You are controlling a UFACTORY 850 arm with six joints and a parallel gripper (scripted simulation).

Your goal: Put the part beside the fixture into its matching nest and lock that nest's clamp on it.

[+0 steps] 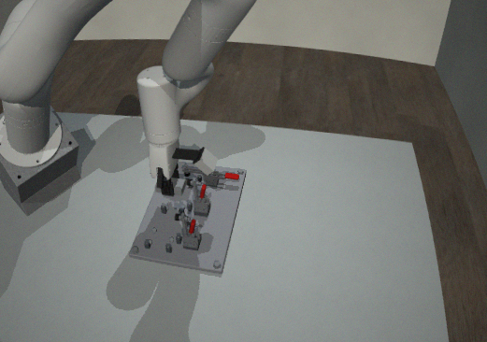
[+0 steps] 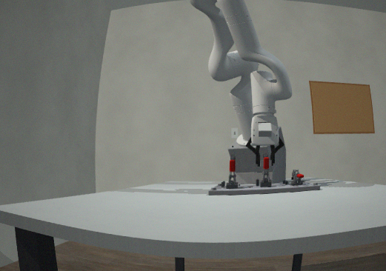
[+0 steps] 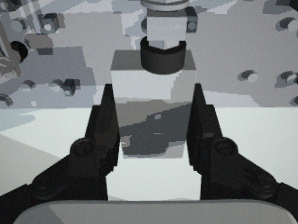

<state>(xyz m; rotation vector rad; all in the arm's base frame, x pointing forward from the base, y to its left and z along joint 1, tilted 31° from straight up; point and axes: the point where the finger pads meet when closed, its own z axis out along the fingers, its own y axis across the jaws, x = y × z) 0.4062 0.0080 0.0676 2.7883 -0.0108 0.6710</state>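
Now: hand 10 mm above the part. Also, from my hand: fixture plate: 90 mm below, 50 mm ahead, 10 mm to the right.
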